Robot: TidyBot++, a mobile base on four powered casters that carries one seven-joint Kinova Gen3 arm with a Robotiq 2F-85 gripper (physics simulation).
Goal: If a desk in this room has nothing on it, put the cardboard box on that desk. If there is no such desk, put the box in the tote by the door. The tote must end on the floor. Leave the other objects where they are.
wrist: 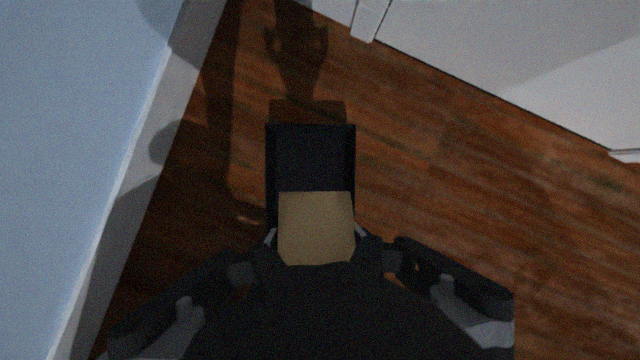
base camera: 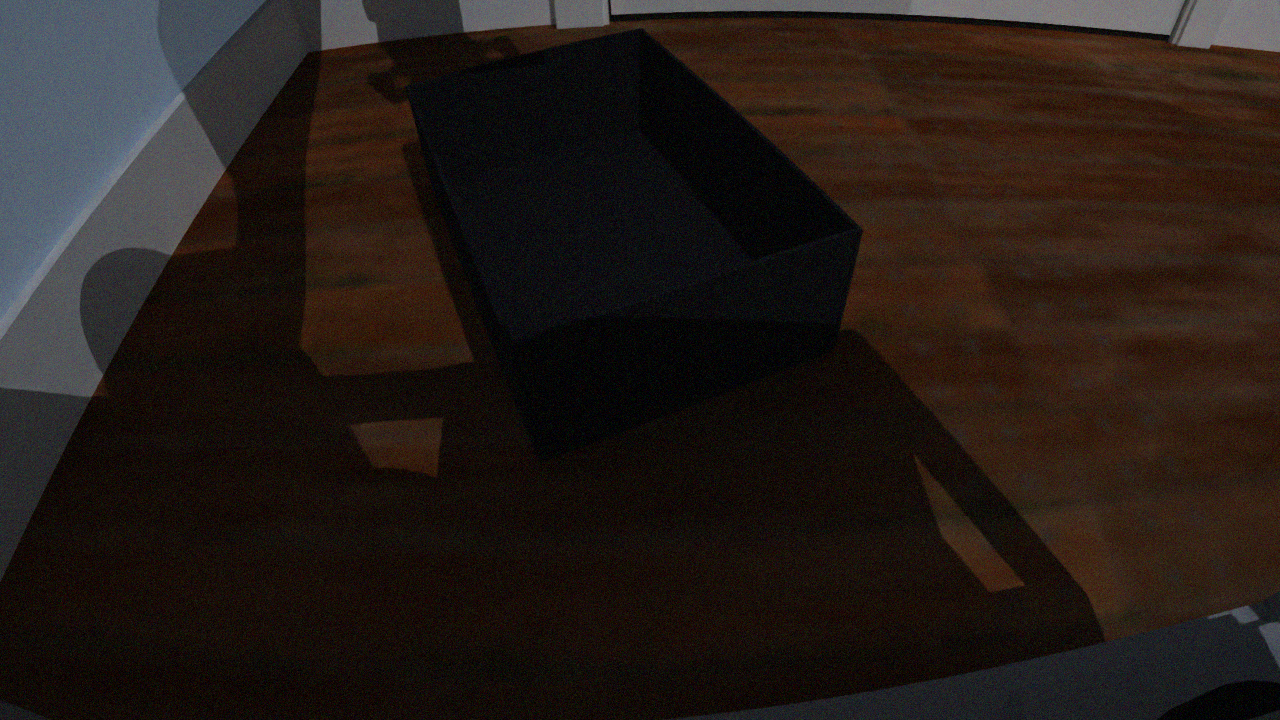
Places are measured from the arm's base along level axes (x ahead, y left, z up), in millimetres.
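Pixels of known places: gripper, fingertip midpoint: (wrist: 314,235).
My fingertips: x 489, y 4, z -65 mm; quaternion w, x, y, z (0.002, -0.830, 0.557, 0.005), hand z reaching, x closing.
Observation:
Ahead of a thing's pixels: the offset from my fingertips to its top centre. Level surfaces: height alone.
The black tote @(10 mm ahead, 10 mm left, 231 mm down) (base camera: 590,214) (wrist: 310,157) stands open-topped on the wooden floor near the wall. The tan cardboard box @(9 mm back, 3 mm right, 56 mm up) (wrist: 316,227) is between the fingers of my gripper (wrist: 314,235), which is shut on it. In the wrist view the box covers the near part of the tote, and the tote's far part shows beyond it. How high the box is above the tote's bottom is hard to tell. The box and the gripper do not show in the base camera view. No desk shows in either view.
A blue wall (base camera: 80,116) (wrist: 75,100) with a pale baseboard (base camera: 134,214) (wrist: 125,165) runs along the left. A white door (base camera: 1029,13) (wrist: 500,55) is at the far side. Dark shadows lie on the wooden floor @(331 mm down) (base camera: 1074,268) (wrist: 475,190). Part of my base (base camera: 1029,685) shows at lower right.

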